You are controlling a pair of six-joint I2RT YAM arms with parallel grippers.
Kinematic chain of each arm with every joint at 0, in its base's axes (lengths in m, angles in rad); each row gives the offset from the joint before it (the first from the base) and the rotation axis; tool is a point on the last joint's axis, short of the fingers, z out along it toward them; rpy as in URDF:
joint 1: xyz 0 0 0.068 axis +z
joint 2: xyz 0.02 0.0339 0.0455 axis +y
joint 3: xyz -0.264 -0.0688 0 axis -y
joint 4: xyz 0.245 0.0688 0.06 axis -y
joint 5: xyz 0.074 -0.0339 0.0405 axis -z
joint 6: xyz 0.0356 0 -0.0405 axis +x
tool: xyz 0 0 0 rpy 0 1.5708 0
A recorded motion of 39 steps. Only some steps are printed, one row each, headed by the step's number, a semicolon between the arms.
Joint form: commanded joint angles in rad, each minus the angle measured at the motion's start. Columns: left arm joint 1, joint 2, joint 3, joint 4, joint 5, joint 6; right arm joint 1, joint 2, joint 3, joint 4, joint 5, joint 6.
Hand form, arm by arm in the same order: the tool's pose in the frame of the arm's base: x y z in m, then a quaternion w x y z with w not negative. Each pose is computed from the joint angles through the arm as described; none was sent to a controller.
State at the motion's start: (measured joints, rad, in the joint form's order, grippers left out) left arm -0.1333 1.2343 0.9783 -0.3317 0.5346 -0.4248; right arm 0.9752 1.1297 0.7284 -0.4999 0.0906 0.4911
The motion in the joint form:
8: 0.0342 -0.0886 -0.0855 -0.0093 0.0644 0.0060; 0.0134 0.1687 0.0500 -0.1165 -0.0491 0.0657
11: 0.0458 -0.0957 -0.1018 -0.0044 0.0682 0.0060; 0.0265 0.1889 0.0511 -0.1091 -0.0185 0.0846
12: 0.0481 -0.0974 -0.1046 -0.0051 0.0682 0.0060; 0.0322 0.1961 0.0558 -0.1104 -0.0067 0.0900
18: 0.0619 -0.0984 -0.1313 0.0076 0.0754 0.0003; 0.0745 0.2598 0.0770 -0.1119 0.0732 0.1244
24: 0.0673 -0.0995 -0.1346 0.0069 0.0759 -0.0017; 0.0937 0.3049 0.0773 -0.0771 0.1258 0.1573
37: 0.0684 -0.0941 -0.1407 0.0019 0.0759 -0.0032; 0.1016 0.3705 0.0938 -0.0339 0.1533 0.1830
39: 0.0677 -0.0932 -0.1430 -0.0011 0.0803 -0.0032; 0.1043 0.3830 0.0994 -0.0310 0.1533 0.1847
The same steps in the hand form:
8: 0.2458 -0.0446 0.2929 0.36670 0.00239 0.85503 -0.36667; 0.1318 0.1976 0.1987 0.16841 -0.20478 0.95459 0.13589
11: 0.2443 -0.0417 0.2895 0.36633 -0.00237 0.85554 -0.36585; 0.1315 0.2009 0.1950 0.17275 -0.19917 0.95663 0.12389
12: 0.2439 -0.0411 0.2889 0.36599 -0.00365 0.85589 -0.36536; 0.1314 0.2025 0.1947 0.17485 -0.19821 0.95701 0.11944
18: 0.2430 -0.0378 0.2813 0.36068 -0.01246 0.85769 -0.36623; 0.1294 0.2138 0.1866 0.18444 -0.19603 0.95949 0.08329
24: 0.2428 -0.0365 0.2804 0.35998 -0.01600 0.85815 -0.36571; 0.1300 0.2211 0.1778 0.19825 -0.18488 0.96021 0.06714
37: 0.2429 -0.0362 0.2767 0.35284 -0.01994 0.86125 -0.36517; 0.1346 0.2318 0.1683 0.20543 -0.17404 0.96124 0.05939
39: 0.2426 -0.0365 0.2755 0.34930 -0.01966 0.86201 -0.36680; 0.1350 0.2341 0.1668 0.20409 -0.17482 0.96145 0.05831

